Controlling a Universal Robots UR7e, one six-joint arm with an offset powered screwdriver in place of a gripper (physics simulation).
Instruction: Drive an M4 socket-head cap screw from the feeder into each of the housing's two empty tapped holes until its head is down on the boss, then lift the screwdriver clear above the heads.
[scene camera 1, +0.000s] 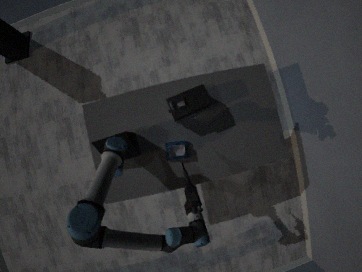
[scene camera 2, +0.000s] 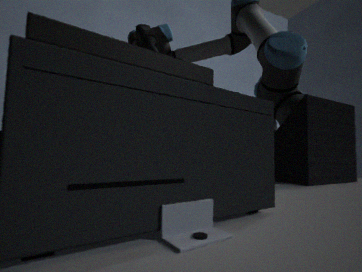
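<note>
The housing (scene camera 1: 176, 150) shows in scene camera 1 as a small pale block in a blue surround near the table's middle; its holes are too small and dark to make out. The feeder (scene camera 1: 194, 101) (scene camera 2: 125, 135) is a dark box farther back on the table; it fills much of scene camera 2. My screwdriver (scene camera 1: 183, 165) has its thin tip by the housing's front edge in that overhead view, its body reaching past the table's front edge. Its height, and whether a screw is on the tip, cannot be told. In scene camera 2 its tip is hidden behind the feeder.
A pale L-shaped bracket (scene camera 2: 187, 219) with a dark round disc (scene camera 2: 200, 235) stands at the feeder's foot. A dark block (scene camera 2: 330, 142) stands at the right of scene camera 2. The arm's base (scene camera 1: 116, 144) is on the left of the table (scene camera 1: 250, 120). A dark post (scene camera 1: 15, 44) is at upper left.
</note>
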